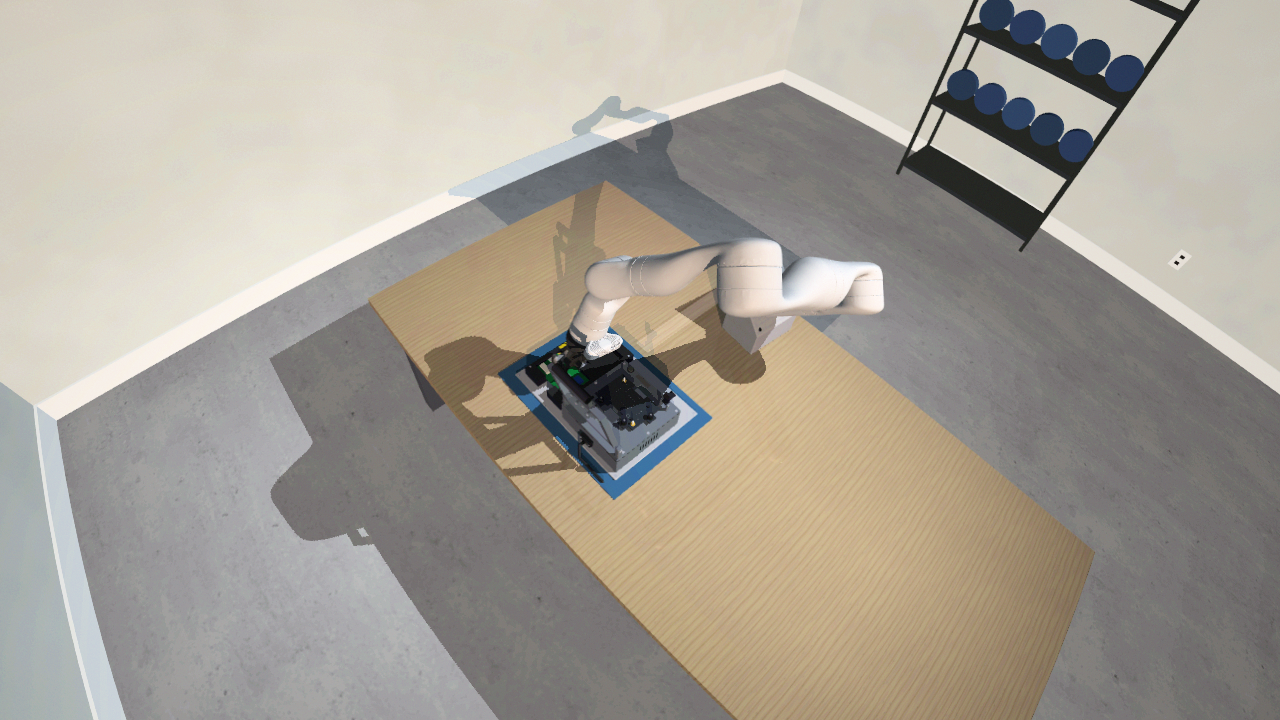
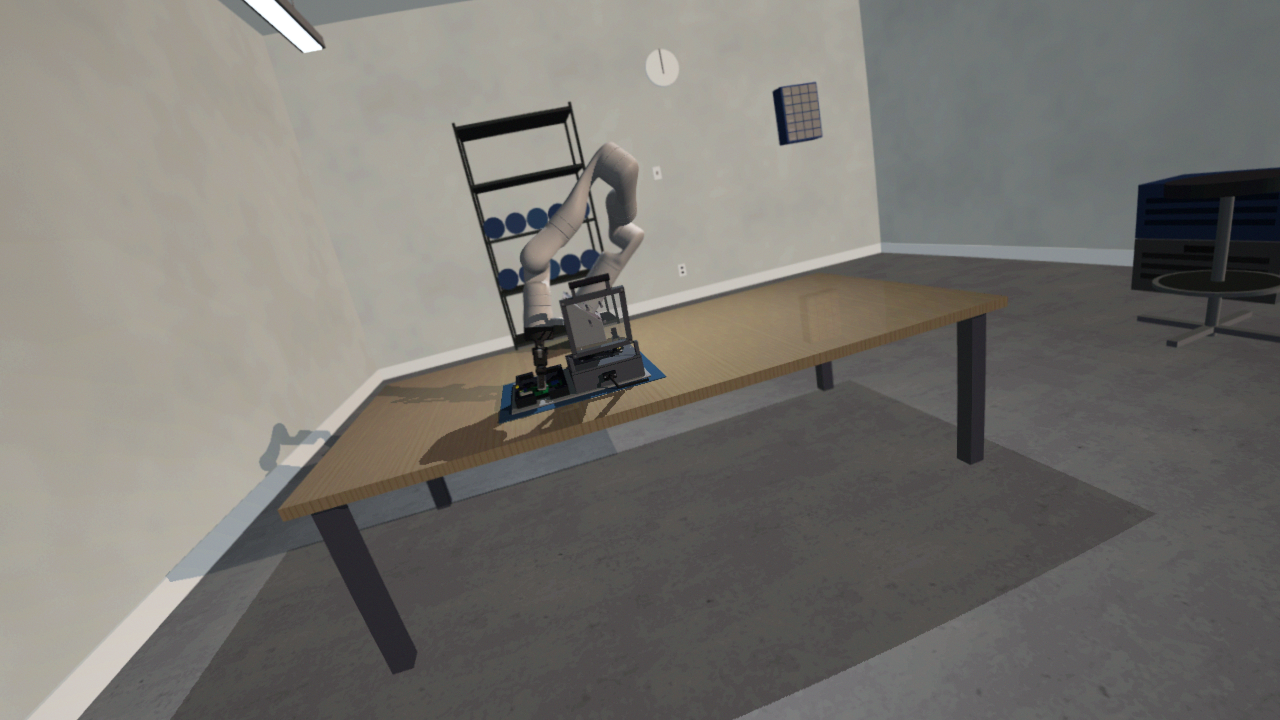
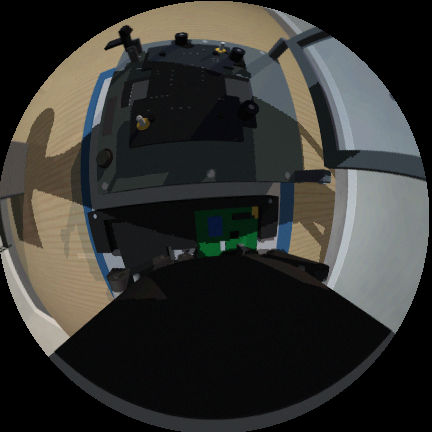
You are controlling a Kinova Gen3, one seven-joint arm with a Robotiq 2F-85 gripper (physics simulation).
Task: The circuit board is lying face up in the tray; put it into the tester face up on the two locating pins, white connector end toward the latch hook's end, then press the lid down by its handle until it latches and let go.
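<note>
The green circuit board (image 3: 225, 229) (image 2: 535, 386) lies face up over the dark tray (image 3: 132, 233) at the left end of the tester. My gripper (image 3: 217, 252) (image 1: 583, 356) (image 2: 540, 362) stands straight down over it and is shut on its near edge. I cannot tell whether the board is clear of the tray floor. The grey tester (image 1: 626, 425) (image 2: 606, 367) (image 3: 201, 165) has its lid (image 2: 590, 317) (image 3: 334, 157) standing open. Two brass-based locating pins (image 3: 141, 122) (image 3: 220, 48) show on its bed. The latch hook (image 3: 127, 38) is at the far end.
Tester and tray sit on a blue mat (image 1: 685, 429) (image 2: 657, 372) (image 3: 287, 217) on a long wooden table (image 1: 805, 537) (image 2: 760, 322). A black shelf rack (image 1: 930, 107) (image 2: 510, 120) with blue balls stands by the wall behind the arm.
</note>
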